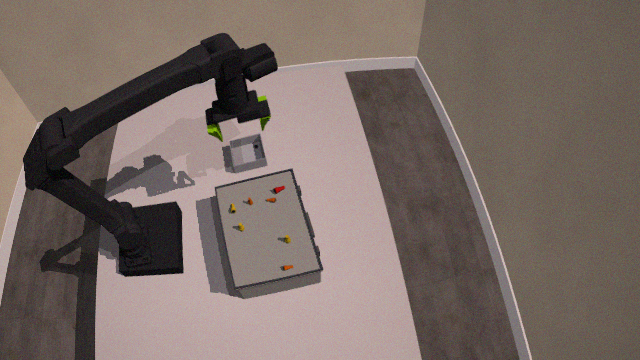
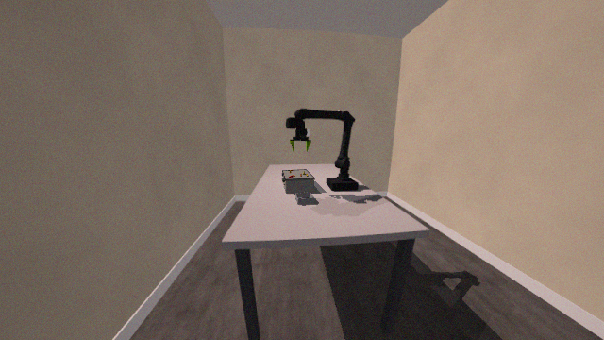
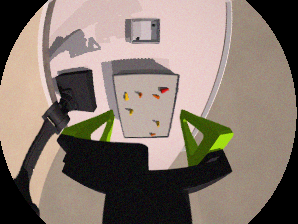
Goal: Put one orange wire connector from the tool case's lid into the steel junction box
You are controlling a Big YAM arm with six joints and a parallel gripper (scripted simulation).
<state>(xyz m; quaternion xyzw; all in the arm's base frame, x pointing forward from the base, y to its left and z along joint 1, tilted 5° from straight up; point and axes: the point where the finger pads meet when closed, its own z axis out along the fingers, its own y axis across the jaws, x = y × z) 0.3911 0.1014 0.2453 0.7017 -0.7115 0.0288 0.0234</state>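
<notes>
My hand is 14 cm to the left of the tool case and 23 cm above it. Round my hand: red connector (6 cm ahead, 4 cm to the right, 20 cm below).
</notes>
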